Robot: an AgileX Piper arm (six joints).
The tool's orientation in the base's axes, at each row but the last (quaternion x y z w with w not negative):
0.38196, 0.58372, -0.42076, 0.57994
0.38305, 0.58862, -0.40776, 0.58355
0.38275, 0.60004, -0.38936, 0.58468
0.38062, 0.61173, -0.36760, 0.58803
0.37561, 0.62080, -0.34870, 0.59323
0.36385, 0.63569, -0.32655, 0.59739
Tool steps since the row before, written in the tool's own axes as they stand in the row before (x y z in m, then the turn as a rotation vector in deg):
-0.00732, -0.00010, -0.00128, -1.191, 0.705, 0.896
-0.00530, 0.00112, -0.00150, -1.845, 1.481, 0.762
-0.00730, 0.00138, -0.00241, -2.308, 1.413, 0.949
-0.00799, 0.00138, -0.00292, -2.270, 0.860, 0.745
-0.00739, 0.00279, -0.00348, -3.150, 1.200, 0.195
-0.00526, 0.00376, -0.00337, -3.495, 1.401, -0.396
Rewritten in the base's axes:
-0.00029, 0.00147, 0.00728, 1.019, -0.537, 1.179
0.00061, 0.00194, 0.00524, 1.705, -0.106, 1.805
0.00046, 0.00273, 0.00730, 1.729, -0.307, 2.267
0.00010, 0.00296, 0.00809, 1.142, -0.366, 2.238
0.00091, 0.00399, 0.00760, 1.193, 0.232, 3.150
0.00156, 0.00445, 0.00556, 1.063, 0.815, 3.541

